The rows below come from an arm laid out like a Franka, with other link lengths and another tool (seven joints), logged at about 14 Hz.
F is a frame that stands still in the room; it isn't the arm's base.
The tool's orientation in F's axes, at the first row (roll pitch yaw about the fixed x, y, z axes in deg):
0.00, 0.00, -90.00
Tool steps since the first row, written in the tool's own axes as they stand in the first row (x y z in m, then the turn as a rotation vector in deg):
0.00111, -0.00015, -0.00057, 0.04, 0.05, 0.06
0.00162, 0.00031, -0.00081, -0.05, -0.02, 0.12
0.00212, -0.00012, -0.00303, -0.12, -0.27, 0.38
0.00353, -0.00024, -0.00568, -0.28, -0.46, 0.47
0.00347, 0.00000, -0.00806, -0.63, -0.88, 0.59
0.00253, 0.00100, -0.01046, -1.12, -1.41, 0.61
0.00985, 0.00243, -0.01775, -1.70, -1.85, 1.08
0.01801, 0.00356, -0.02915, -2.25, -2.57, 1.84
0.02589, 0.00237, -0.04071, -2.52, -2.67, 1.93
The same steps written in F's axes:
-0.00015, -0.00111, -0.00057, 0.05, -0.04, 0.06
0.00031, -0.00162, -0.00081, -0.02, 0.05, 0.12
-0.00012, -0.00212, -0.00303, -0.27, 0.12, 0.38
-0.00024, -0.00353, -0.00568, -0.46, 0.28, 0.47
0.00000, -0.00347, -0.00806, -0.88, 0.63, 0.59
0.00100, -0.00253, -0.01046, -1.41, 1.12, 0.61
0.00243, -0.00985, -0.01775, -1.85, 1.70, 1.08
0.00356, -0.01801, -0.02915, -2.57, 2.25, 1.84
0.00237, -0.02589, -0.04071, -2.67, 2.52, 1.93

